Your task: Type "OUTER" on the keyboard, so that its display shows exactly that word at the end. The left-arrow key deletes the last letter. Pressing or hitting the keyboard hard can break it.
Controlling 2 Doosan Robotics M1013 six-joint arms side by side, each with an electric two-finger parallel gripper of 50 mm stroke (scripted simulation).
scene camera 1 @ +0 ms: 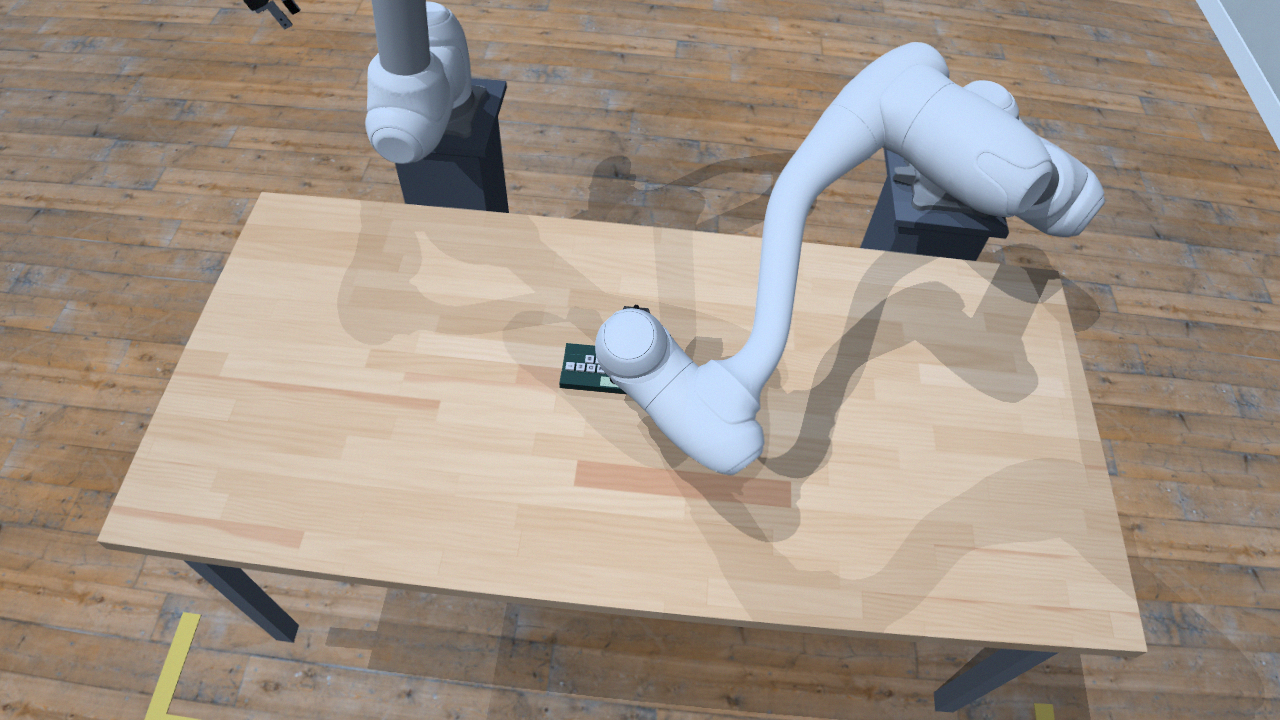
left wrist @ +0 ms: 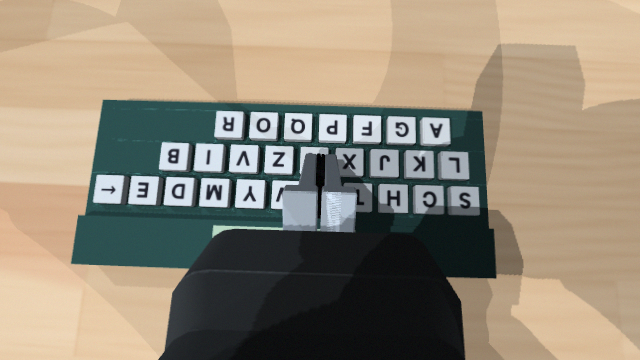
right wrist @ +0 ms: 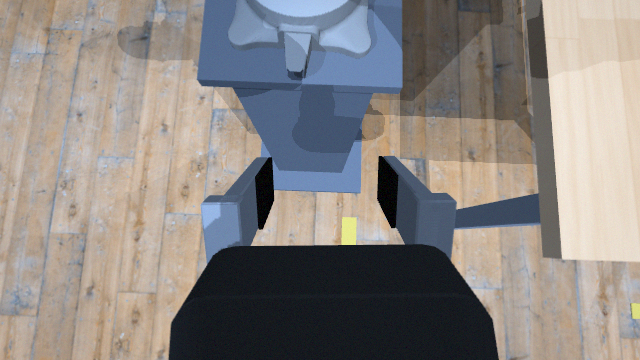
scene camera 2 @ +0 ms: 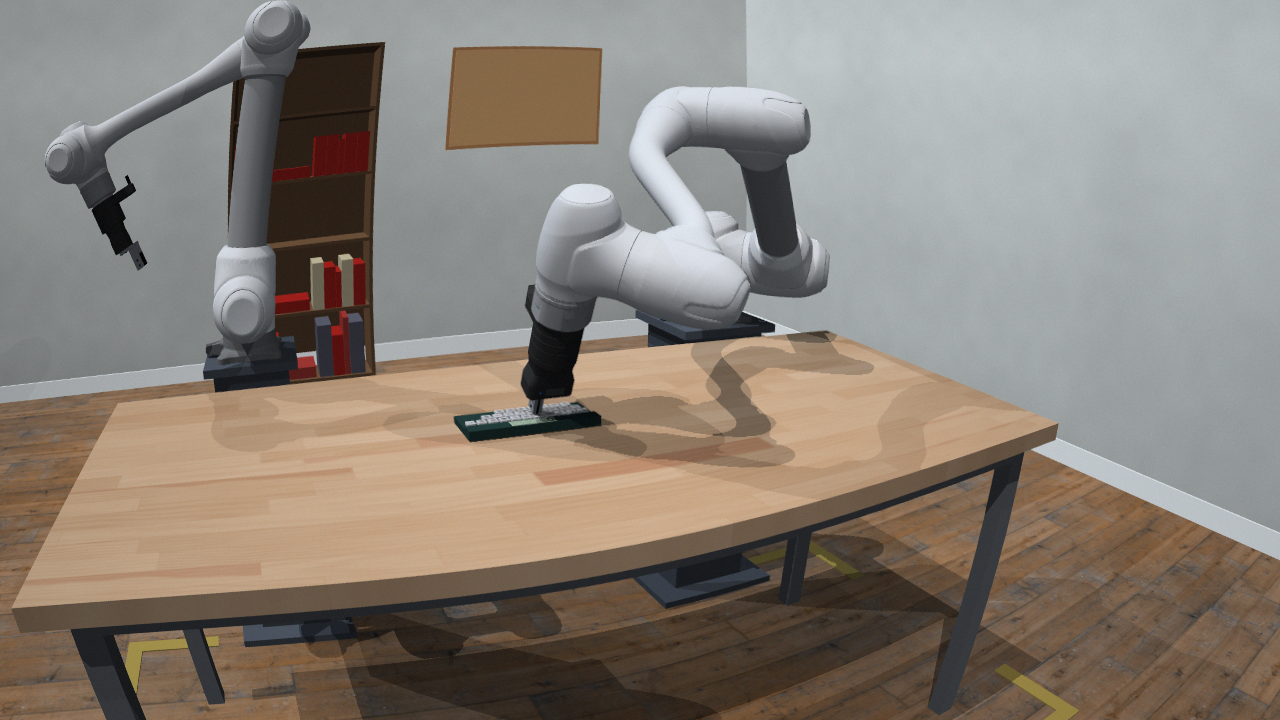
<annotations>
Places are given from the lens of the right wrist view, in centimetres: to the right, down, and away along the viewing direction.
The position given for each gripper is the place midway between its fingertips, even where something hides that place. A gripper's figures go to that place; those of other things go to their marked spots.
right gripper (right wrist: 325, 178): 0, 0, 17
arm pedestal (right wrist: 314, 131): -1, -10, 72
</annotations>
